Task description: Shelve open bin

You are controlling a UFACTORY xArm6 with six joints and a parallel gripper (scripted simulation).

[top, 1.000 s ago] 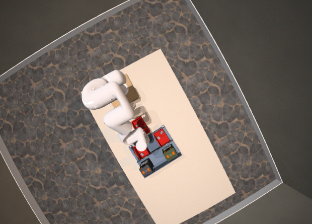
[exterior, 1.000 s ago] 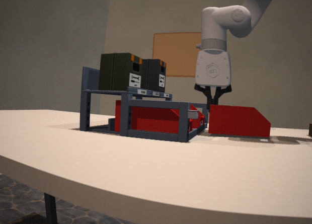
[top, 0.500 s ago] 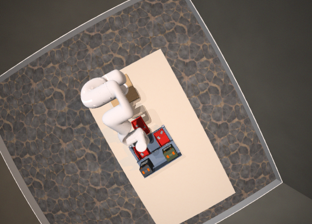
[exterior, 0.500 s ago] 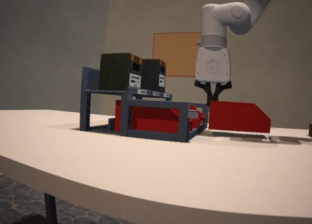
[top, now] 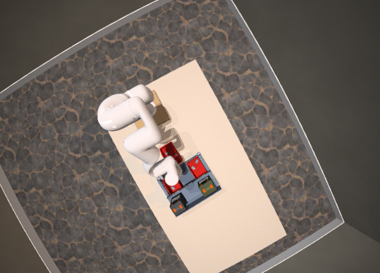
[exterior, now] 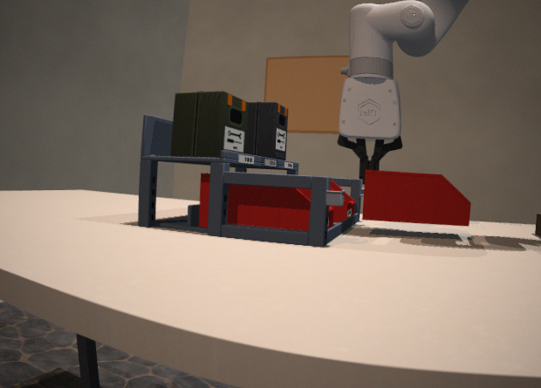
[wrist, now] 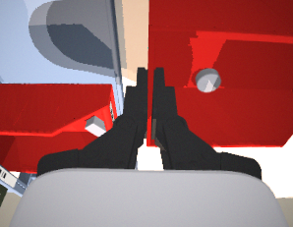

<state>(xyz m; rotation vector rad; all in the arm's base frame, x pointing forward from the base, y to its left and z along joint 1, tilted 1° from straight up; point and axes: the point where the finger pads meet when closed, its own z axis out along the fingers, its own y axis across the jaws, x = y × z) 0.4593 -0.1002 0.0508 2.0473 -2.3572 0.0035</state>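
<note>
The shelf lies 170 mm ahead of my hand, 90 mm below it and 20 mm to the right of it. The rest, counted from my hand: black box (200 mm ahead, 150 mm to the right, 70 mm above); then green box (240 mm ahead, 80 mm to the left, 50 mm above).
</note>
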